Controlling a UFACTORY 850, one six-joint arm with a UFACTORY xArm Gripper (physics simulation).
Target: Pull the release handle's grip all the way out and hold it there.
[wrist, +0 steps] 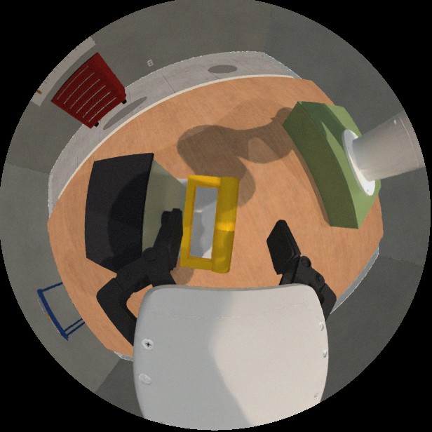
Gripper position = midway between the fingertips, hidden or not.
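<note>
Visible here: a grey base plate (205, 200), together with my gripper (229, 226).
</note>
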